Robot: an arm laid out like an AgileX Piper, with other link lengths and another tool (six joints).
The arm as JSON. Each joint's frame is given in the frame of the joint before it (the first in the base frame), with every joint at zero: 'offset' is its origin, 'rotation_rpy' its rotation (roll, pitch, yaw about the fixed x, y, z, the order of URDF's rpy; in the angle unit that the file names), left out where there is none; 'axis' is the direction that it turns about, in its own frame. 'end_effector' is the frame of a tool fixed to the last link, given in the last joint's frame.
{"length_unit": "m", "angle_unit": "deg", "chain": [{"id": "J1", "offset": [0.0, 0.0, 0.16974], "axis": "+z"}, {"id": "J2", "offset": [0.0, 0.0, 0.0], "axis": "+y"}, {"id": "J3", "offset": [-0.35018, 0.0, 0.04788], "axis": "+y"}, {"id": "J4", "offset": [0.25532, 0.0, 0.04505], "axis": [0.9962, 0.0, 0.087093]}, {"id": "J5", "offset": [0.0, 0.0, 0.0], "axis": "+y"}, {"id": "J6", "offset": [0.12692, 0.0, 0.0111], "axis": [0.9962, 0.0, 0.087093]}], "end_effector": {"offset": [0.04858, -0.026, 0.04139], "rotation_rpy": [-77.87, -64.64, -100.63]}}
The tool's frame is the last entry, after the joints.
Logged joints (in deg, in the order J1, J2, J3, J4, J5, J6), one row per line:
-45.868, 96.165, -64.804, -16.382, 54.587, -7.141
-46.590, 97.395, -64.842, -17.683, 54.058, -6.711
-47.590, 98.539, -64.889, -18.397, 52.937, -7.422
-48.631, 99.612, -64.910, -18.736, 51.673, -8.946
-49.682, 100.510, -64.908, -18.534, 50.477, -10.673
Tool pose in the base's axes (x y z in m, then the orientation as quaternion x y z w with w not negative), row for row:
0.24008, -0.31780, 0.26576, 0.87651, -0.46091, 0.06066, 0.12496
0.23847, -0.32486, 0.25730, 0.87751, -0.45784, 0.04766, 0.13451
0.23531, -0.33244, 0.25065, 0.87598, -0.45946, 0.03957, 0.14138
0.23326, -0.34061, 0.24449, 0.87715, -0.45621, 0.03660, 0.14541
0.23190, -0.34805, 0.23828, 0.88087, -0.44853, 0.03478, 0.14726
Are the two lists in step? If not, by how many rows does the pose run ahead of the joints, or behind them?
The pose runs 1 row behind the joints: the pose in row i belongs to the joints in row i - 1.
